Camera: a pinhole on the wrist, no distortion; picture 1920 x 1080 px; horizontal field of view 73.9 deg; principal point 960.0 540.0 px. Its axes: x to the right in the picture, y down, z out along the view. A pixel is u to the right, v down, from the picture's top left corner.
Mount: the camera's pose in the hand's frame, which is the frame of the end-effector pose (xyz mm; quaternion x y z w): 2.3 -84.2 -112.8 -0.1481 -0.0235 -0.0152 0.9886
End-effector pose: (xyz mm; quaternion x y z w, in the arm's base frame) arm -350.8 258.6 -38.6 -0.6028 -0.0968 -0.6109 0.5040
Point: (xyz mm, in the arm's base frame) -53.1 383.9 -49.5
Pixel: 989.1 891.1
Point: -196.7 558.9 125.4
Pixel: 1091.1 74.7
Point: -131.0 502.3 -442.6
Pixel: outside the picture
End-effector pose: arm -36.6 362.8 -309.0 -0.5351 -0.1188 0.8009 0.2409
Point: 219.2 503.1 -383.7
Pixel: behind the camera
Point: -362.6 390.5 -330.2
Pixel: 1400.9 642.6
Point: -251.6 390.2 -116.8
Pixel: 773.5 249.1
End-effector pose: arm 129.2 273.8 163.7 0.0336 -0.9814 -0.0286 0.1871
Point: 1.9 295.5 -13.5
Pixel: 1200.0 551.5
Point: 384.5 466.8 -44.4
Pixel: outside the picture
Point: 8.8 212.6 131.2
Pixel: 1744.7 371.9
